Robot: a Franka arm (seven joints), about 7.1 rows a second.
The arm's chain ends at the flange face. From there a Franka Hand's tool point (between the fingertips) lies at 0.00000 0.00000 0.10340 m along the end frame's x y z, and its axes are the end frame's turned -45 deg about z.
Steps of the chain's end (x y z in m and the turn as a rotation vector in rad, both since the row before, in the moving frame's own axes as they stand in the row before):
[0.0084 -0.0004 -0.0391 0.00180 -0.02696 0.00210]
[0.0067 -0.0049 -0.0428 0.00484 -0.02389 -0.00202]
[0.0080 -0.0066 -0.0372 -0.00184 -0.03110 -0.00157]
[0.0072 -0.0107 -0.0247 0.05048 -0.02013 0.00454]
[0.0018 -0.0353 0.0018 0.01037 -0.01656 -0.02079]
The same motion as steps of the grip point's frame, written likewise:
[0.0044 0.0036 -0.0391 0.02034 -0.01779 0.00210]
[0.0068 -0.0008 -0.0428 0.02032 -0.01347 -0.00202]
[0.0079 -0.0011 -0.0373 0.02069 -0.02329 -0.00157]
[0.0149 -0.0076 -0.0249 0.04993 0.02146 0.00454]
[0.0258 -0.0257 0.0018 0.01904 -0.00438 -0.02079]

